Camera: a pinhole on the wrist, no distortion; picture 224 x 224 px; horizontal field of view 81.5 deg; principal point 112.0 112.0 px. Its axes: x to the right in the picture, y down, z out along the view. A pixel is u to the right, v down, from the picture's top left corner.
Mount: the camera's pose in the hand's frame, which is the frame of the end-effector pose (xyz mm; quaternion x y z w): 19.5 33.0 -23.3 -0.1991 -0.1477 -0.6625 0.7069
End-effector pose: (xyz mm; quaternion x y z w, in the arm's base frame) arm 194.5 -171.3 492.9 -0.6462 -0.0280 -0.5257 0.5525
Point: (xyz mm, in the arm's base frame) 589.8 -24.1 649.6
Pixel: 167.7 162.3
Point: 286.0 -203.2 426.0
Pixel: 31.9 96.8
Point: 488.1 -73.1 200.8
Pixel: 48.4 53.9
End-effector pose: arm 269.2 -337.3 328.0 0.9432 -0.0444 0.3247 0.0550
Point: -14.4 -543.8 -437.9
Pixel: outside the picture
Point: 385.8 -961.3 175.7
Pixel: 25.6 113.6
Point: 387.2 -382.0 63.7
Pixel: 193.0 53.3
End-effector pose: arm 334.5 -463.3 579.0 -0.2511 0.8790 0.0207 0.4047
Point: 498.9 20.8 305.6
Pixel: 84.1 79.1
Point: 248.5 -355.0 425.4
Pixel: 58.4 191.5
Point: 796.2 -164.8 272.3
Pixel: 162.7 60.3
